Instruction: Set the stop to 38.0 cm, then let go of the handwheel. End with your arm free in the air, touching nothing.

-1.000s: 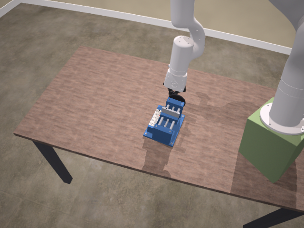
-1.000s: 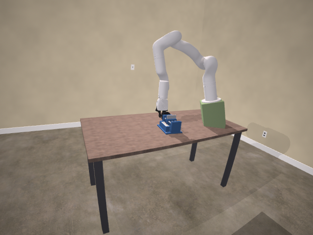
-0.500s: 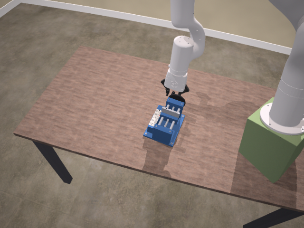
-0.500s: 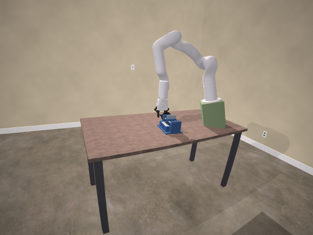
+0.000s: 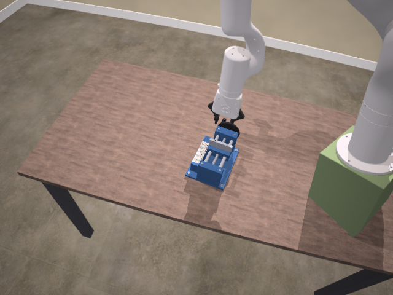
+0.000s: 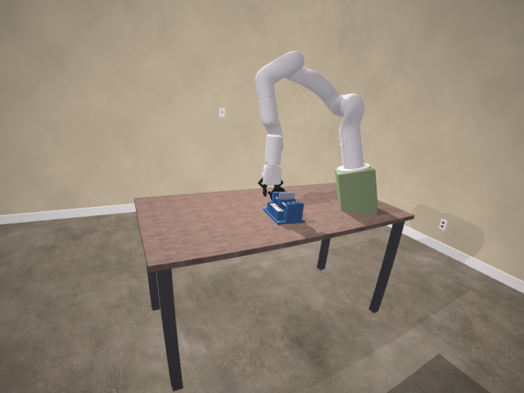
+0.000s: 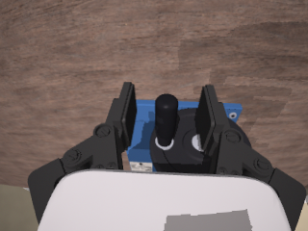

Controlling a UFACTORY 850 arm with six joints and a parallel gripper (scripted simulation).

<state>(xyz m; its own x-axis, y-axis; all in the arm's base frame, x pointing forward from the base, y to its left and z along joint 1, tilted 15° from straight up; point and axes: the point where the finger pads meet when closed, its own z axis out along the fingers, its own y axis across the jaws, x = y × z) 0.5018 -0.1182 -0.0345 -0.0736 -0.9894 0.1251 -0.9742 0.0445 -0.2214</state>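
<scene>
The black handwheel is 2 cm to the left of my hand and 1 cm behind it. The rest, counted from my hand: grey stop block (15 cm to the left, 1 cm behind, 1 cm above).
</scene>
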